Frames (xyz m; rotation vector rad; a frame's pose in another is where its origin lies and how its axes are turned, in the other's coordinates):
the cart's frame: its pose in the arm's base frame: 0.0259 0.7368 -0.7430 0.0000 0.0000 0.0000
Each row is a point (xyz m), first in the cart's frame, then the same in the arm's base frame.
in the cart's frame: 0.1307 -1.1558 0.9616
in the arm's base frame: 0.1566 -0.4190 0.2186
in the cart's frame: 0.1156 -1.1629 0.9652
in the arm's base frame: 0.1415 -0.4261 0.2222
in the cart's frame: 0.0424 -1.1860 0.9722
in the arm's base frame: 0.0683 -0.4492 0.2292
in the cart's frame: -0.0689 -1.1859 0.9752
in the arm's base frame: -0.0430 -0.4491 0.2322
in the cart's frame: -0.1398 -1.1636 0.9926
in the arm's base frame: -0.1139 -0.4268 0.2496
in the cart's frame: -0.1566 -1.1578 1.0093
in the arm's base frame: -0.1307 -0.4210 0.2663
